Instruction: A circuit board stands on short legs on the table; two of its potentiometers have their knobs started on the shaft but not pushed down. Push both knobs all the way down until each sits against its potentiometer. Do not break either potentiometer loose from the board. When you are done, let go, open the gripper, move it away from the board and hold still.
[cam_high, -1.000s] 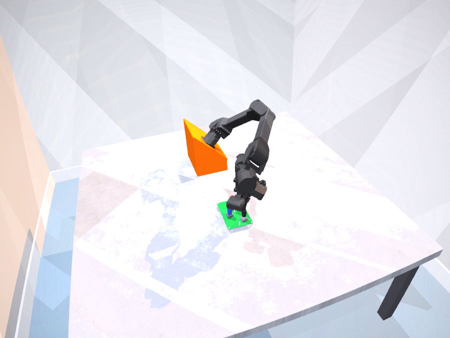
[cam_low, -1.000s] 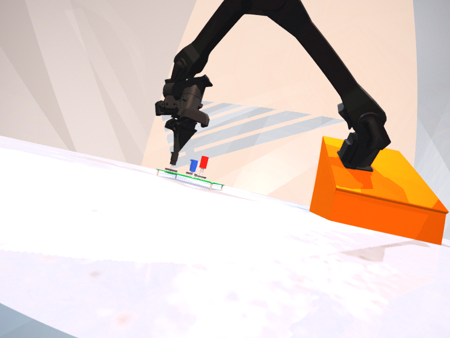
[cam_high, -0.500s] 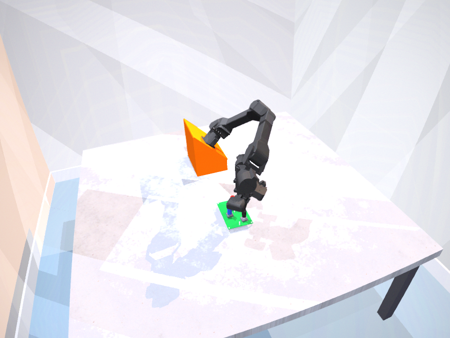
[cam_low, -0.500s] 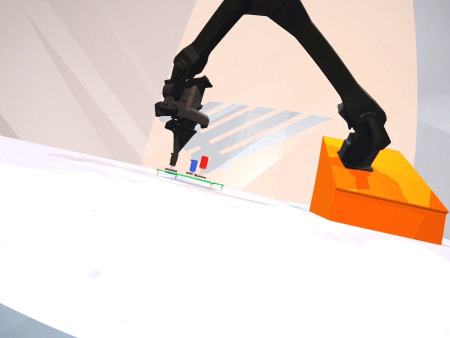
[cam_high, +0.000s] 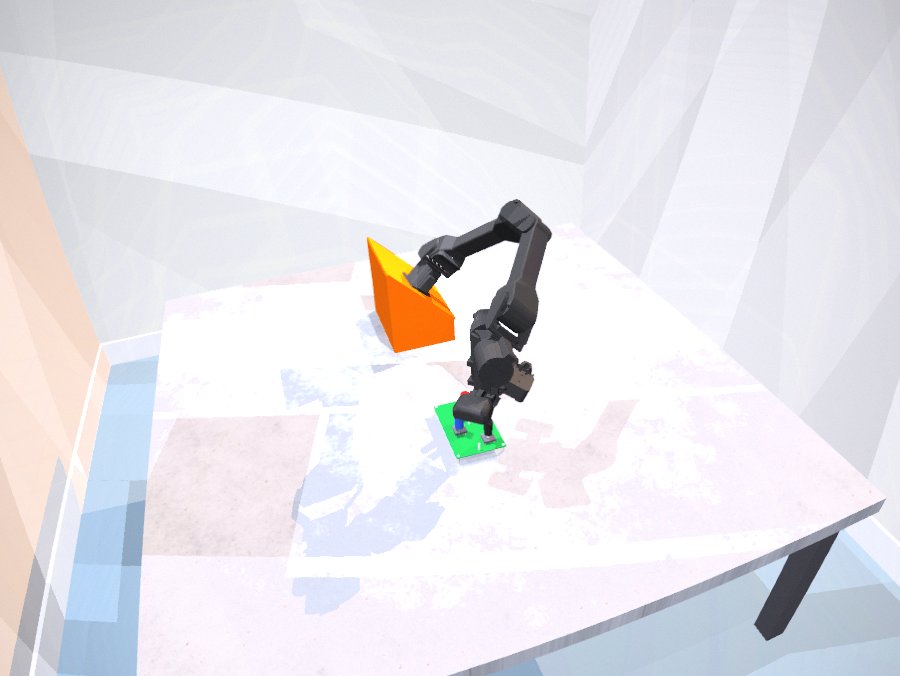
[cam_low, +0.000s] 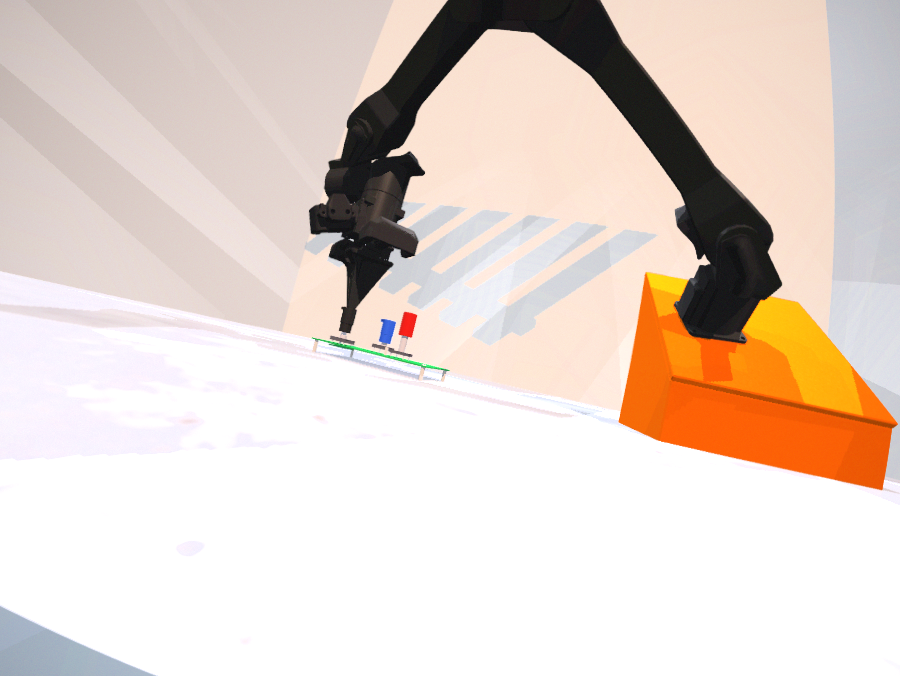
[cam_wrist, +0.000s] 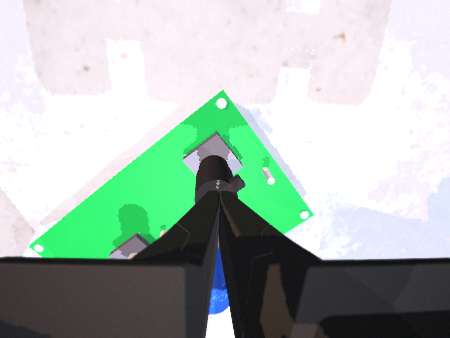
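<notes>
Right now the black knob is 1 cm below my gripper tip. The rest, counted from my gripper tip: blue knob 4 cm to the right, 4 cm behind, 2 cm below.
</notes>
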